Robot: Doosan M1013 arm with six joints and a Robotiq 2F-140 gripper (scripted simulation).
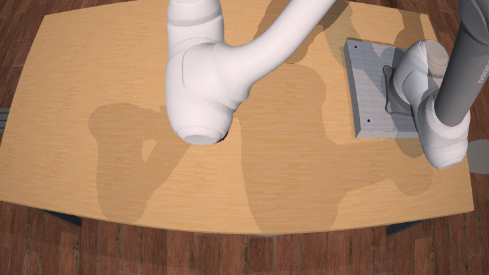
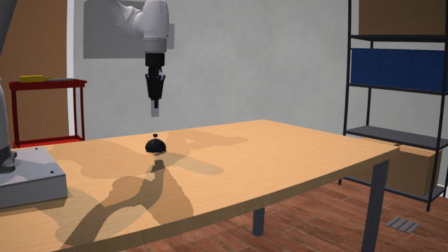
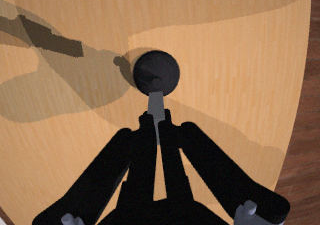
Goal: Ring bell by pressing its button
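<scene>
Right now the bell button is 110 mm below my hand. Also, from my hand: bell 130 mm below.
</scene>
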